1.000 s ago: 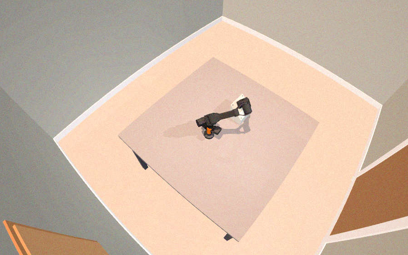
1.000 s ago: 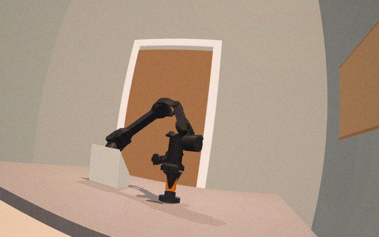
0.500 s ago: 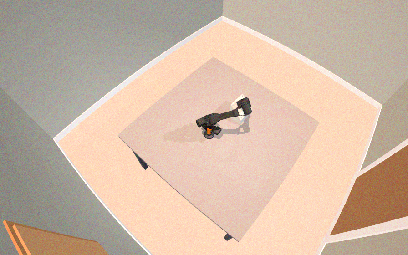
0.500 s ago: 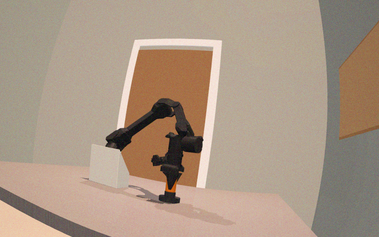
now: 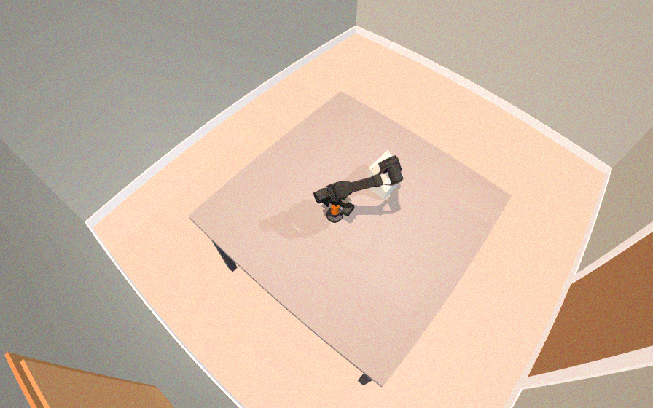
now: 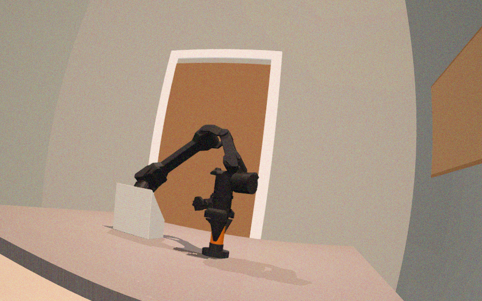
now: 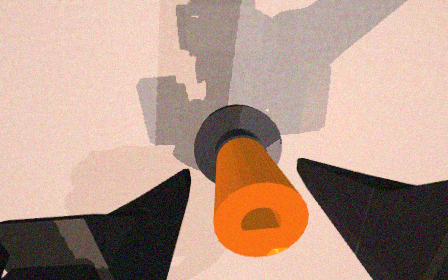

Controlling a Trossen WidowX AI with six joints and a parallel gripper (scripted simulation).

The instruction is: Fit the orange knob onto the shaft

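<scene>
My gripper tip is 20 mm below the orange knob. Also, from my gripper tip: pedestal (20 mm below).
</scene>
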